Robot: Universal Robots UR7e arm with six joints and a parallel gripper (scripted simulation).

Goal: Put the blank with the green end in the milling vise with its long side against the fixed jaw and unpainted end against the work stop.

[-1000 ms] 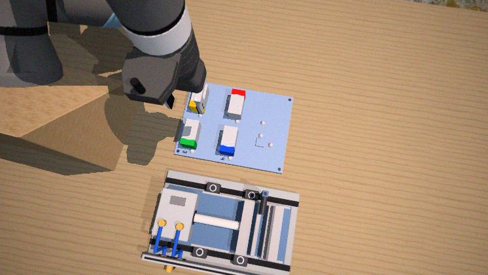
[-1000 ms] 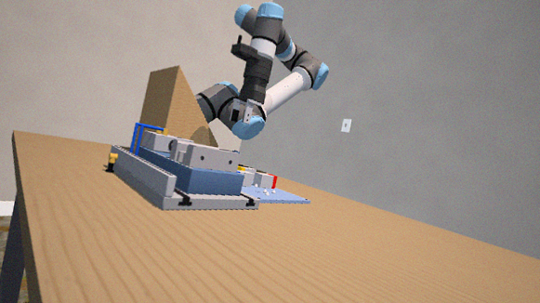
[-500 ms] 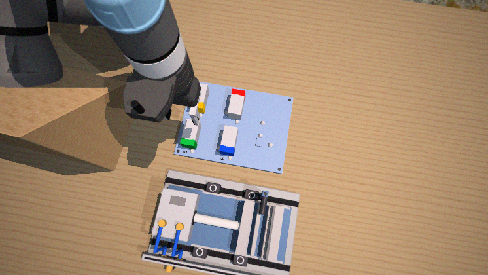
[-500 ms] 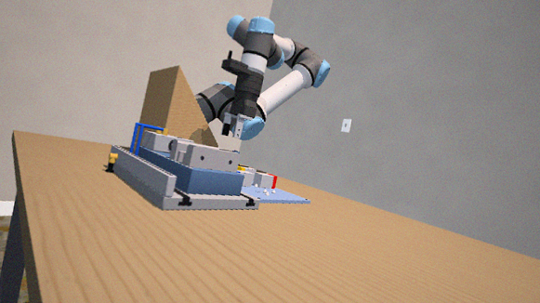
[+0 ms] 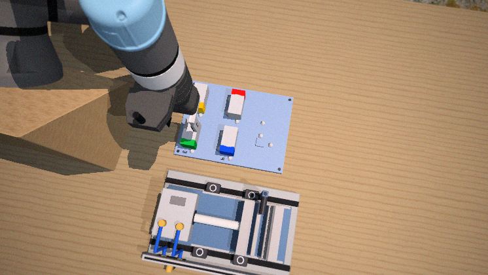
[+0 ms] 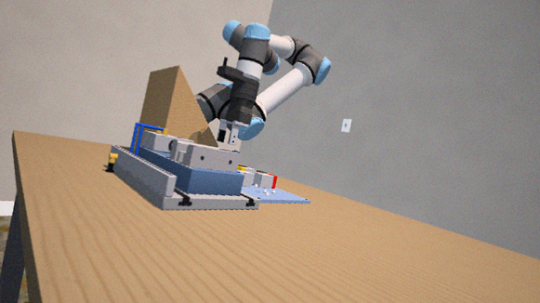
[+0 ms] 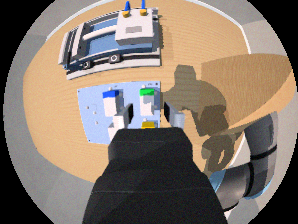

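My gripper is now 100 mm above the green-ended blank. Round my hand: yellow-ended blank: 90 mm to the left, 100 mm below; then blue-ended blank: 90 mm ahead, 100 mm below; then light blue plate: 100 mm ahead, 50 mm to the left, 120 mm below.
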